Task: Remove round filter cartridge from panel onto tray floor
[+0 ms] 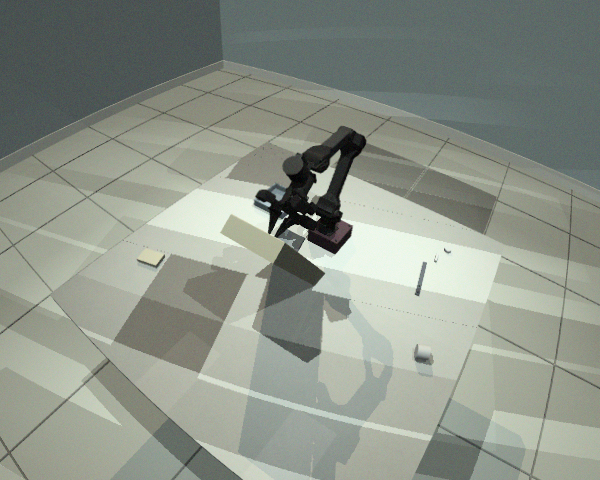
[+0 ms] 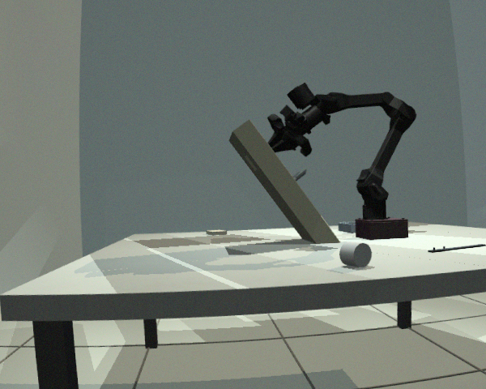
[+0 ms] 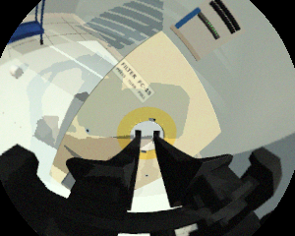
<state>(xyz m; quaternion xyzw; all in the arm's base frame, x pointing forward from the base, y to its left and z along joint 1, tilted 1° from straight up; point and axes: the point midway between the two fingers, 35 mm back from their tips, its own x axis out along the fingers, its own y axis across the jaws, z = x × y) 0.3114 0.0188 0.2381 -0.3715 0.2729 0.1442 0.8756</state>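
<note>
Now: gripper tip 2 cm short of the round filter cartridge and 1 cm above it. Round my gripper tip: tan pad 18 cm ahead, 46 cm to the right, 27 cm below; tray 39 cm behind, 30 cm to the right, 27 cm below.
</note>
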